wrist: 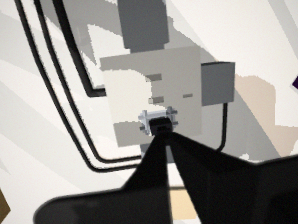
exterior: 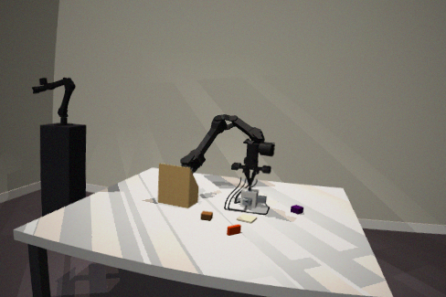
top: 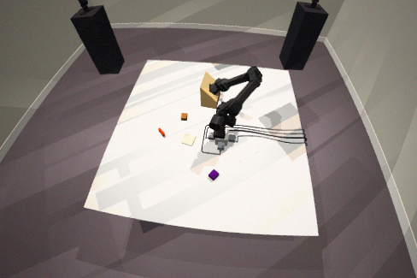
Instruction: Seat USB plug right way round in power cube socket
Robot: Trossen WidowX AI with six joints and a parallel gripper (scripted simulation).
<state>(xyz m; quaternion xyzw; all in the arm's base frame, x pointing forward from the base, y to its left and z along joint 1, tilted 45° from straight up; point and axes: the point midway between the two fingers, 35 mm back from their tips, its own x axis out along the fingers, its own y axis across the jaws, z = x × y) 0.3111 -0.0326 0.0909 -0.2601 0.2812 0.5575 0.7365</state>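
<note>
Right now my gripper tip is 2 cm above the USB plug. Round my gripper tip: cream card: 19 cm to the right, 10 cm below; purple block: 24 cm ahead, 4 cm to the right, 9 cm below; brown block: 17 cm behind, 23 cm to the right, 9 cm below.
</note>
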